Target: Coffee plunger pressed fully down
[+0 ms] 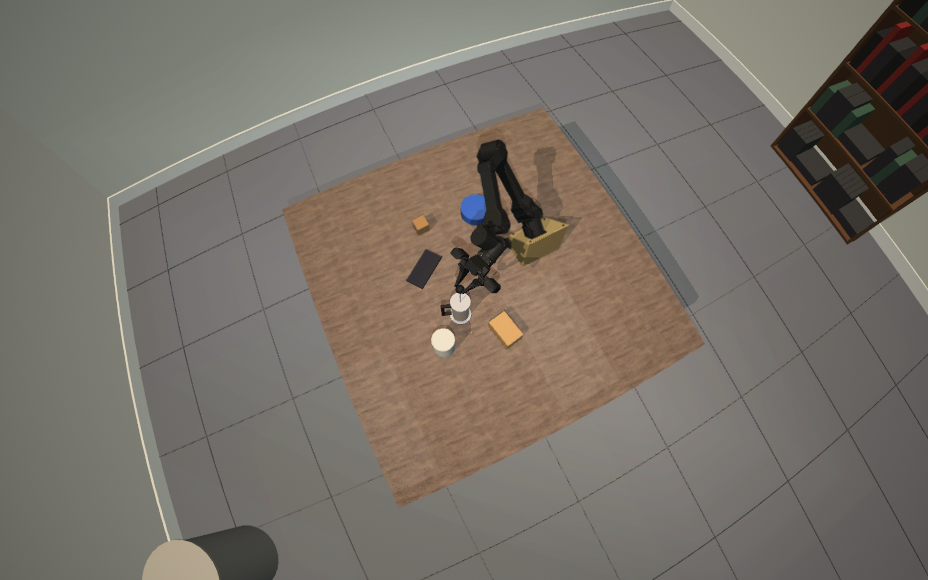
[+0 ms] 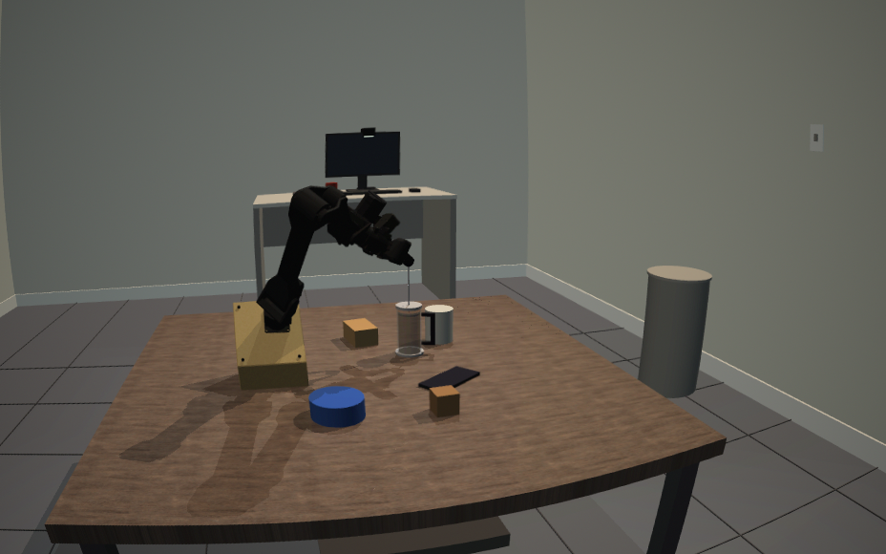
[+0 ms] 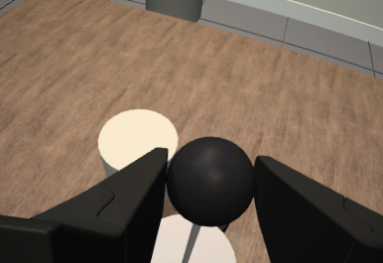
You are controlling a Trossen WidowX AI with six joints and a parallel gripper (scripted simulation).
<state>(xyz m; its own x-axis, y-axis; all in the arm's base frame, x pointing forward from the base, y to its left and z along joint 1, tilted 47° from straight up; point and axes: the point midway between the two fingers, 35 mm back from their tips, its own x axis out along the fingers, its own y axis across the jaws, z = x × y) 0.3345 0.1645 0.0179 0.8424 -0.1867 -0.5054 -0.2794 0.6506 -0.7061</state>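
Right now the coffee press is 13 cm below my gripper tip, 1 cm to the right of it and 1 cm ahead of it. From my gripper tip the other things lie so: small brown cube (40 cm to the right, 23 cm below, 3 cm behind); black flat slab (25 cm below, 23 cm to the right, 4 cm ahead); white mug (21 cm below, 10 cm ahead, 8 cm to the left).
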